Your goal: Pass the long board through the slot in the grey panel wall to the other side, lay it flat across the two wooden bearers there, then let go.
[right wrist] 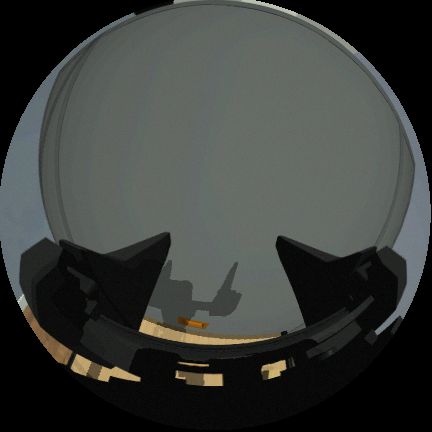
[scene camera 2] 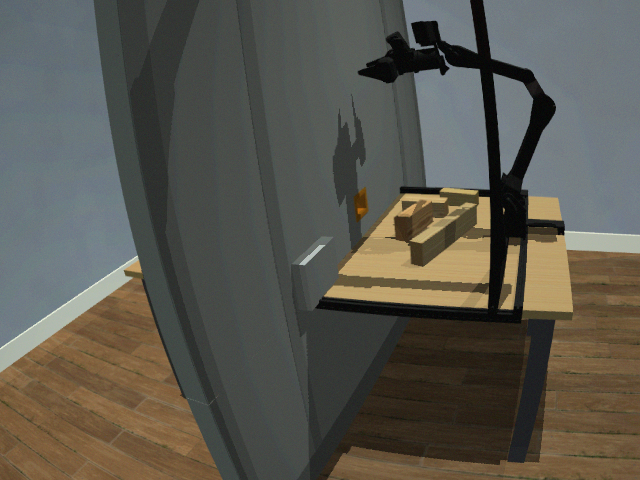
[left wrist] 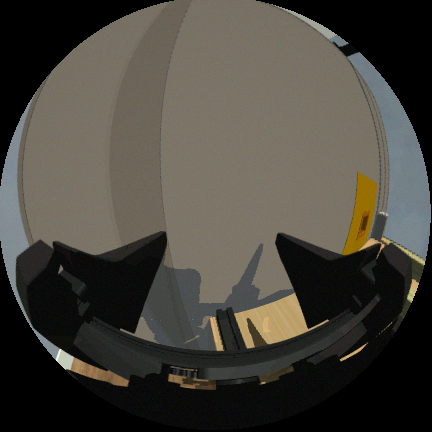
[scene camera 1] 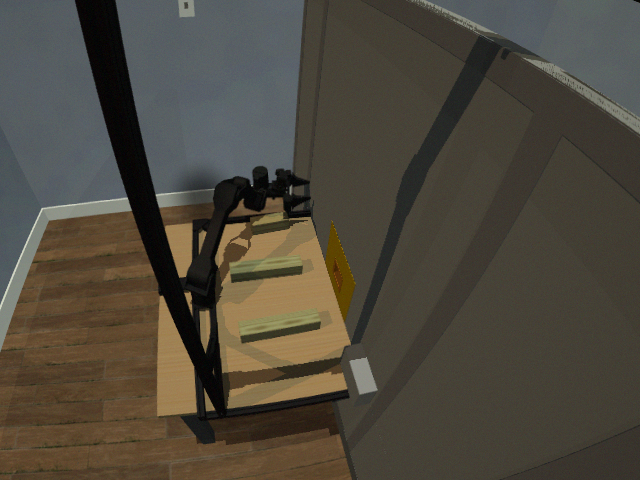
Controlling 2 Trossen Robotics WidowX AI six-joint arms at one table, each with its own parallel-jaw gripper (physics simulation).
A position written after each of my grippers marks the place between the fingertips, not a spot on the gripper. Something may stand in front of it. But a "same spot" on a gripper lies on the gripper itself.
my left gripper: left wrist; scene camera 1; not seen in scene camera 2 (hidden by a grey panel wall)
my right gripper: right wrist 225, 240; scene camera 2 362, 69; not seen in the left wrist view (hidden by a grey panel wall); not seen in scene camera 1 (hidden by a grey panel wall)
same spot on my left gripper: (scene camera 1: 295, 181) = (left wrist: 122, 287)
